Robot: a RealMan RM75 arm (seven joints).
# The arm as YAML. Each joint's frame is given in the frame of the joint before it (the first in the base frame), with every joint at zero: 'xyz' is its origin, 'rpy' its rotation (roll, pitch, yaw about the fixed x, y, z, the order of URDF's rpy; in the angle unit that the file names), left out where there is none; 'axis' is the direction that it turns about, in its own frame. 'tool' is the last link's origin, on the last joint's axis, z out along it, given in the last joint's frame.
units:
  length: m
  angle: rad
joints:
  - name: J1
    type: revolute
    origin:
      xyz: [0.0, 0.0, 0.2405]
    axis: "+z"
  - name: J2
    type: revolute
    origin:
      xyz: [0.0, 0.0, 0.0]
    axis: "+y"
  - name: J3
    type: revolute
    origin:
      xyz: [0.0, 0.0, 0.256]
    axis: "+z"
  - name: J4
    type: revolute
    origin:
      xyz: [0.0, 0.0, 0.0]
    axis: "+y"
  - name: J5
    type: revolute
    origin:
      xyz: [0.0, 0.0, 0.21]
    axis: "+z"
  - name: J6
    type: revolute
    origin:
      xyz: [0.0, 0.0, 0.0]
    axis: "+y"
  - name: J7
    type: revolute
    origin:
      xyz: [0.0, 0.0, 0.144]
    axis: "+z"
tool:
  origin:
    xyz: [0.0, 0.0, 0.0]
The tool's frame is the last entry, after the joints.
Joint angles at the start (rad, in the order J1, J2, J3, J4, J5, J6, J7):
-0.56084 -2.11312 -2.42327 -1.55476 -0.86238 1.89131 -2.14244
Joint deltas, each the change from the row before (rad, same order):
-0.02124 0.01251 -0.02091 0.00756 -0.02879 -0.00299 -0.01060
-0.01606 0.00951 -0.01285 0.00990 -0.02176 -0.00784 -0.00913
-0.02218 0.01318 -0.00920 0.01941 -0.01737 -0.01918 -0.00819
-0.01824 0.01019 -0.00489 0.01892 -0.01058 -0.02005 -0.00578
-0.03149 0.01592 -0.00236 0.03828 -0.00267 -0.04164 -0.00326
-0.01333 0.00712 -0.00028 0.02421 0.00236 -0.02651 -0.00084
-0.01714 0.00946 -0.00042 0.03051 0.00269 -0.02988 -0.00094
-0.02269 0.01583 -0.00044 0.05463 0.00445 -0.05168 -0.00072
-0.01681 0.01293 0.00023 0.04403 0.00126 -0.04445 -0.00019
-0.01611 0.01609 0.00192 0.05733 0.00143 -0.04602 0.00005
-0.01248 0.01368 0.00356 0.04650 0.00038 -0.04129 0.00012
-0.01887 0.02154 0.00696 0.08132 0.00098 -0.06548 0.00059
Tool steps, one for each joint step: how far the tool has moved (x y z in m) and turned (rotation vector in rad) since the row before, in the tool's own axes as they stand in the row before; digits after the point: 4 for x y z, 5 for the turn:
0.0093 -0.0025 -0.0042 -0.00094 0.03714 0.00434
0.0073 -0.0023 -0.0021 -0.00081 0.02903 0.00100
0.0091 -0.0042 -0.0007 0.00378 0.02901 0.00233
0.0072 -0.0039 0.0005 0.00451 0.02174 0.00045
0.0107 -0.0077 0.0032 0.01385 0.02515 0.00103
0.0037 -0.0048 0.0024 0.01041 0.01077 -0.00571
0.0046 -0.0055 0.0030 0.01055 0.01153 -0.00658
0.0050 -0.0097 0.0049 0.01962 0.01665 -0.01812
0.0039 -0.0078 0.0039 0.01783 0.01523 -0.01486
0.0017 -0.0088 0.0049 0.01527 0.00926 -0.02347
0.0015 -0.0073 0.0040 0.01593 0.00790 -0.01801
0.0001 -0.0115 0.0074 0.02341 0.00655 -0.03426

